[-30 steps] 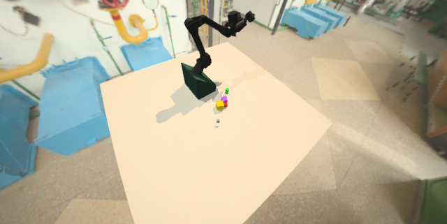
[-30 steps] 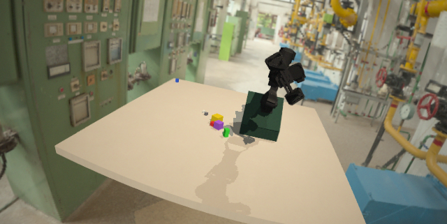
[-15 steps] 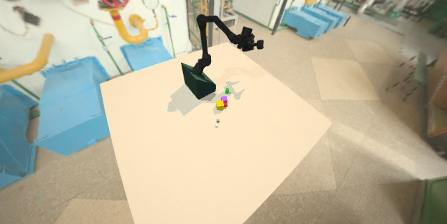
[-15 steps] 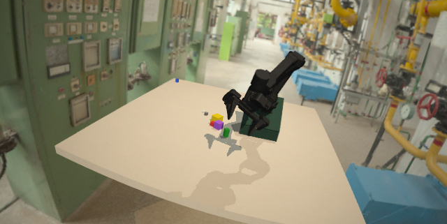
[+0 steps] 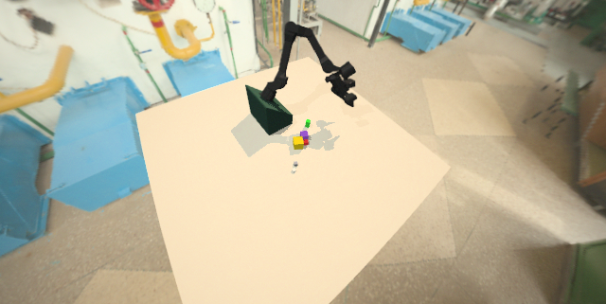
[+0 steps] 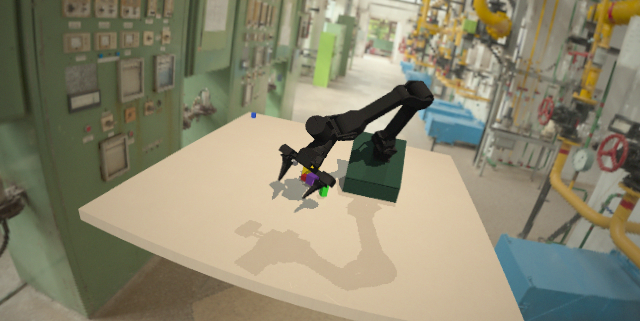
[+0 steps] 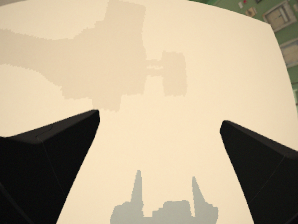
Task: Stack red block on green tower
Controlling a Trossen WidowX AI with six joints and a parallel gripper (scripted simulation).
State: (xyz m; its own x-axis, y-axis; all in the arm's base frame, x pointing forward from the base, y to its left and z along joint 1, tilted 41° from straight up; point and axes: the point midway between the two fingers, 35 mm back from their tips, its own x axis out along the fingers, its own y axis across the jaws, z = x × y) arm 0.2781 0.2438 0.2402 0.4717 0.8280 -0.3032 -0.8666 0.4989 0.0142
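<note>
My gripper tip is 310 mm to the left of the small red block, 110 mm above it and 10 mm past it. From my gripper tip the other things lie so: purple block: 300 mm to the right, 100 mm below, 40 mm behind; small blue block: 1000 mm to the right, 420 mm ahead, 110 mm below; yellow block: 350 mm to the right, 100 mm below, 30 mm behind.
</note>
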